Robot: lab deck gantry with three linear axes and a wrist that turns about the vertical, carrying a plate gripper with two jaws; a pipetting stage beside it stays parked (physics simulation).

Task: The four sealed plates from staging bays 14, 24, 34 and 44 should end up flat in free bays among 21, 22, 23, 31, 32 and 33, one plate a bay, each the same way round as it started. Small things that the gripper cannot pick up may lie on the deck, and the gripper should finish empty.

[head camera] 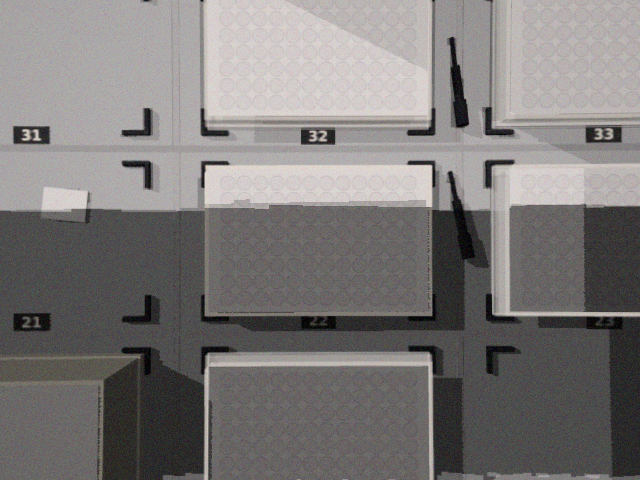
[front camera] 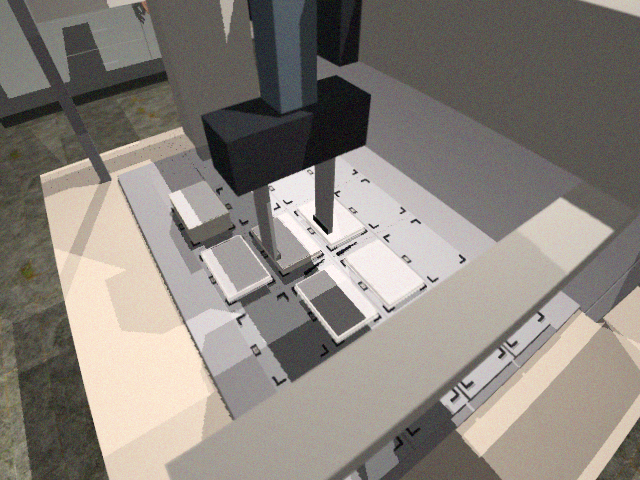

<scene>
gripper: front camera 297, 238; not seen in the head camera view (out of frame)
tall white box: head camera; front camera
same spot on tall white box: point(head camera: 70, 409) = point(front camera: 219, 210)
</scene>
